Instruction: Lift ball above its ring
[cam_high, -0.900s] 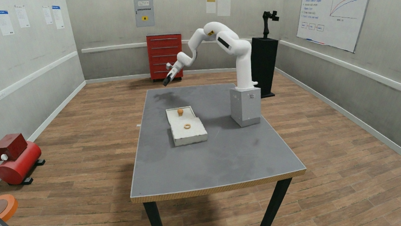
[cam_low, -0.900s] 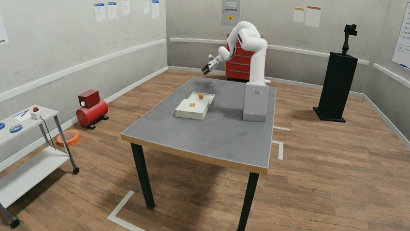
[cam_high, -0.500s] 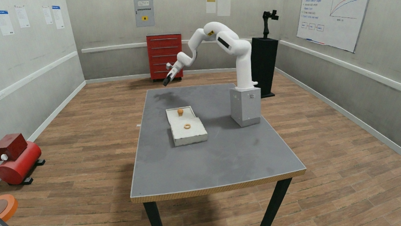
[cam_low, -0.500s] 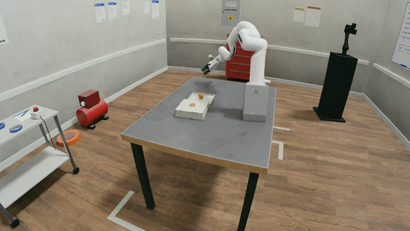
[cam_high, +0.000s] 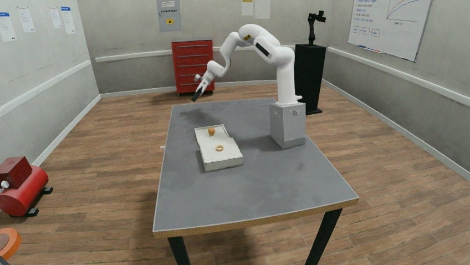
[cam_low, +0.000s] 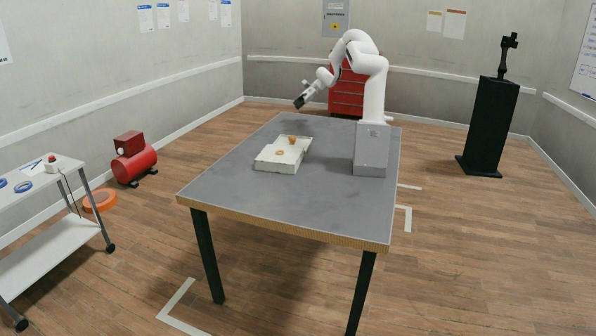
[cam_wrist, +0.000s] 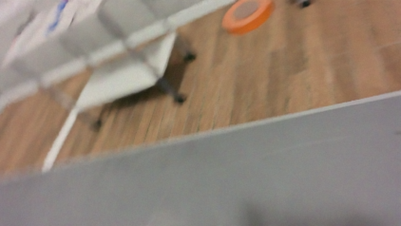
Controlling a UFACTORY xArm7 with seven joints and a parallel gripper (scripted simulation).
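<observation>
Right now the orange ball is 330 mm to the left of my hand, 90 mm below it and 40 mm behind it. From my hand the other things lie so: ring rest (330 mm to the left, 120 mm below, 40 mm behind); then white block (560 mm to the left, 80 mm below, 30 mm behind).
</observation>
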